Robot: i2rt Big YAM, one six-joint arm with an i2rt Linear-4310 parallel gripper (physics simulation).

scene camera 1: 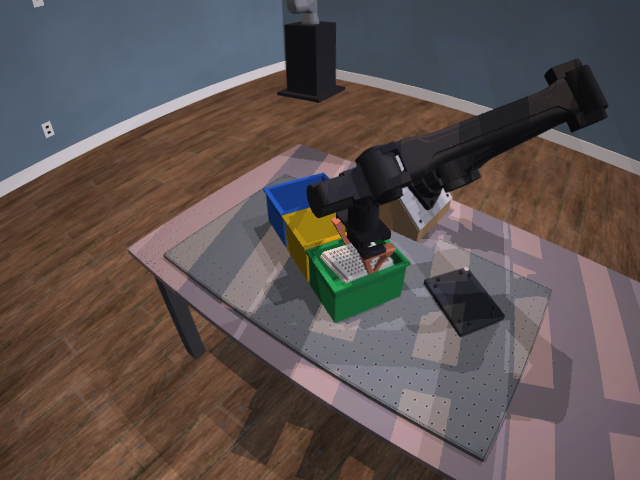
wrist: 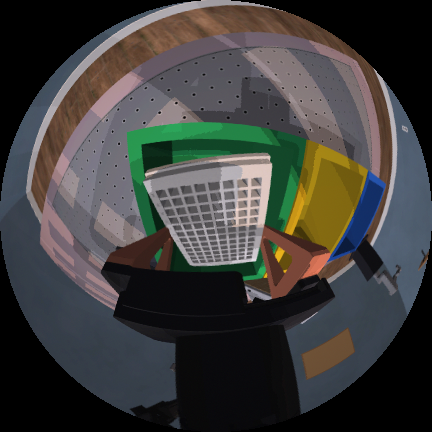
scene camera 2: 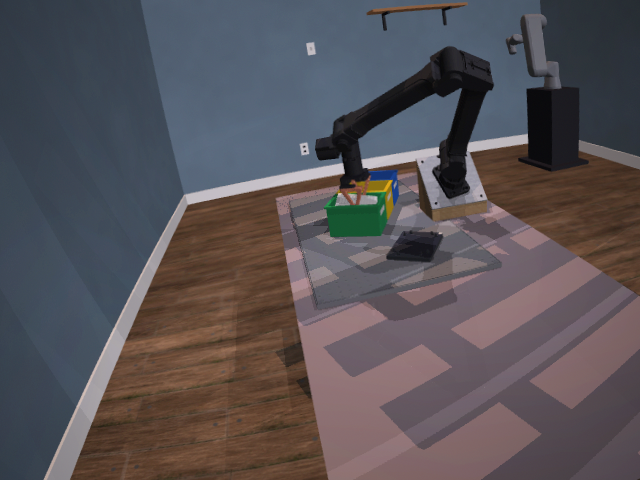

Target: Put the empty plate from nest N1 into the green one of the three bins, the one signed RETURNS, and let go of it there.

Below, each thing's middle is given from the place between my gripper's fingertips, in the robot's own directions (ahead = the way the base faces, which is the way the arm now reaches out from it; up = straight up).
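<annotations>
The white gridded plate (scene camera 1: 345, 262) is 1 cm above my hand and 1 cm ahead of it. I also see the dark nest (scene camera 1: 457, 295), which is 8 cm below my hand, 22 cm to the left of it and 9 cm behind it.
</annotations>
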